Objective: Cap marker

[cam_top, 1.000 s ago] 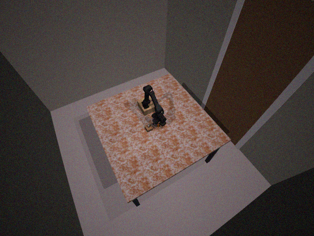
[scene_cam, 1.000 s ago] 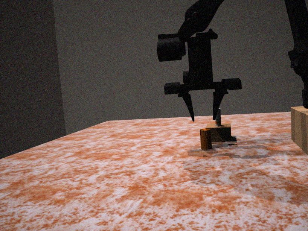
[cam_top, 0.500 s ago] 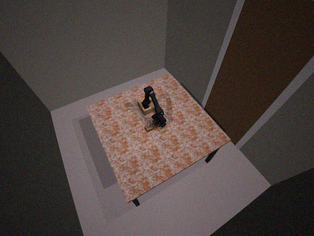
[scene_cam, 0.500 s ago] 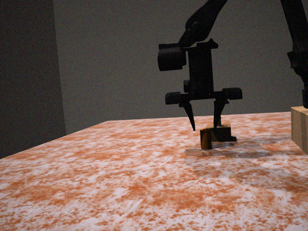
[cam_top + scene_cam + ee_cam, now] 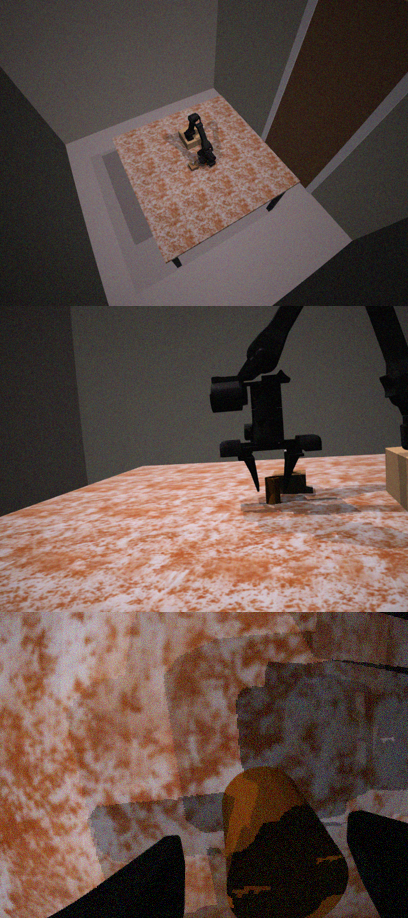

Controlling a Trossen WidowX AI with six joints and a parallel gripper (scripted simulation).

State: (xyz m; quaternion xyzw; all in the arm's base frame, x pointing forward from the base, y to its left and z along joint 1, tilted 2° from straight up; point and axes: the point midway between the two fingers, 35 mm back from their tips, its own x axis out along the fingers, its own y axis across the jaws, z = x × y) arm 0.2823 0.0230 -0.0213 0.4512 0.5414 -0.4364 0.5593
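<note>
Now: the orange cap right at my gripper tip. The rest, counted from my gripper tip: tan holder block (30 mm behind, 120 mm to the right, 10 mm below).
</note>
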